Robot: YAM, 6 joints.
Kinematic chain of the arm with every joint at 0, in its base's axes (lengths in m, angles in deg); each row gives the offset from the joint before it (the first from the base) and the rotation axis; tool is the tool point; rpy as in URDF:
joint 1: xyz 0 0 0.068 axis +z
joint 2: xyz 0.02 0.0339 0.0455 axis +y
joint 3: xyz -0.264 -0.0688 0 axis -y
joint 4: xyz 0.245 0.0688 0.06 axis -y
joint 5: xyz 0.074 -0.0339 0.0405 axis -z
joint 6: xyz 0.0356 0 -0.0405 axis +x
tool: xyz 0 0 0 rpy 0 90 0
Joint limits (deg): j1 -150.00..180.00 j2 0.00..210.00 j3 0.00..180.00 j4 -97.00..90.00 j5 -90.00..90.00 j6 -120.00..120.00
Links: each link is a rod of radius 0.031 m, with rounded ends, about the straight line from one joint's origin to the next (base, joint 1, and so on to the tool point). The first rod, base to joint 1, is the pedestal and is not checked.
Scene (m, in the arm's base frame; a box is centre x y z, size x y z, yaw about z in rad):
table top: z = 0
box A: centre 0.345 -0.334 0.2 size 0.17 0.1 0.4 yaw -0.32
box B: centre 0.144 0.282 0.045 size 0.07 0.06 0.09 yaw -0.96
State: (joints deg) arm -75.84 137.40 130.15 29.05 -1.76 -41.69
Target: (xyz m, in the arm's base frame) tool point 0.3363 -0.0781 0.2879
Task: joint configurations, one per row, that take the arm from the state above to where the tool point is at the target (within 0.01 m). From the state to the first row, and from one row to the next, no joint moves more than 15 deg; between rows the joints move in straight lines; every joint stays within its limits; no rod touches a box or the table.
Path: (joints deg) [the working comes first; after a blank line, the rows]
Joints at the target: -14.12 84.96 60.71 1.24 -10.17 -41.69
Straight joint move there: touches box A.

1: -70.04 124.31 122.52 34.88 1.83 -37.07
2: -64.24 111.22 114.89 40.72 5.42 -32.45
3: -58.44 98.13 107.25 46.55 9.01 -27.82
4: -52.64 85.03 99.62 52.38 12.60 -23.20
5: -43.01 85.02 89.89 39.59 6.91 -27.82
6: -33.38 85.00 80.16 26.81 1.22 -32.45
7: -23.75 84.98 70.44 14.02 -4.48 -37.07
8: -14.12 84.96 60.71 1.24 -10.17 -41.69

